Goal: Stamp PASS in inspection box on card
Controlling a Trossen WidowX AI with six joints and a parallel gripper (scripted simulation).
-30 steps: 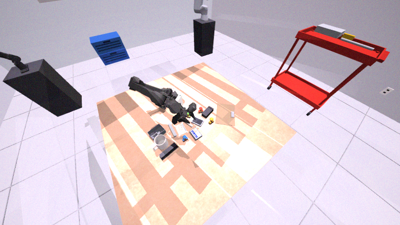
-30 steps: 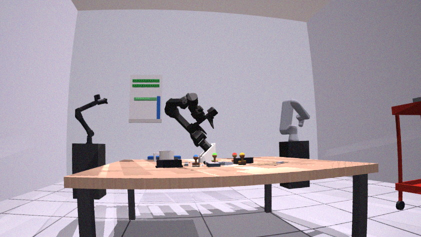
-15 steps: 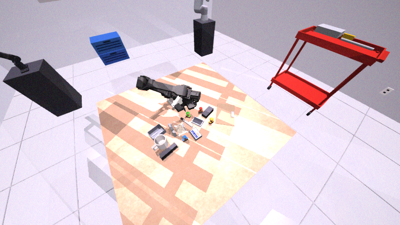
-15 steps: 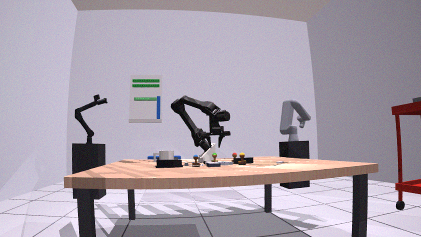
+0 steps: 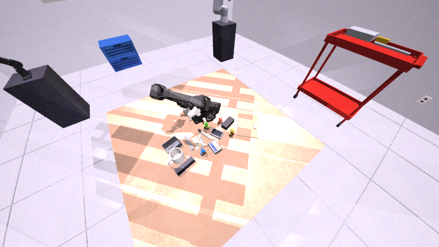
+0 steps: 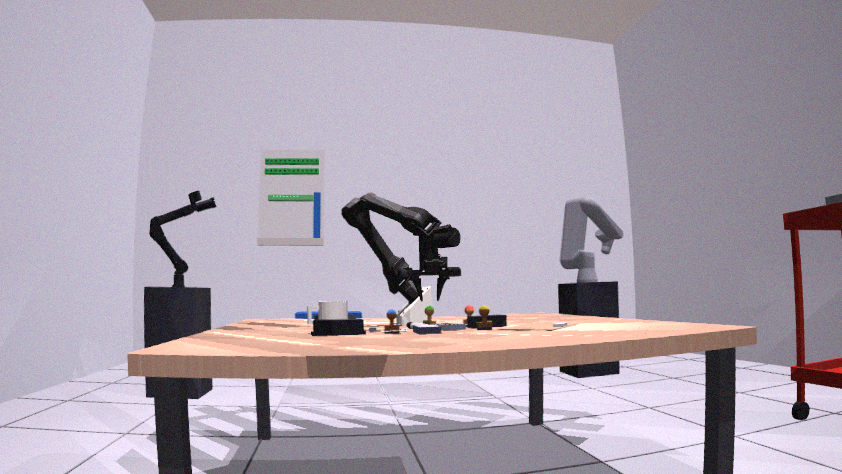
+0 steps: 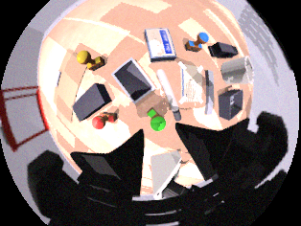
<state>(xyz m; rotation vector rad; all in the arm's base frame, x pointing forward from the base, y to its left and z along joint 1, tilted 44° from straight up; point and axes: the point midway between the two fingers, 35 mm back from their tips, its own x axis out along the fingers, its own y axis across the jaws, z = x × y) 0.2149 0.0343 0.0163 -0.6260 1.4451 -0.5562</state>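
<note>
Right now the green-knobbed stamp is 60 mm below my gripper tip. Also, from my gripper tip: white card 70 mm ahead, 110 mm to the right, 80 mm below; then red-knobbed stamp 10 mm ahead, 120 mm to the left, 60 mm below; then dark-framed flat pad 90 mm ahead, 40 mm to the left, 80 mm below.
</note>
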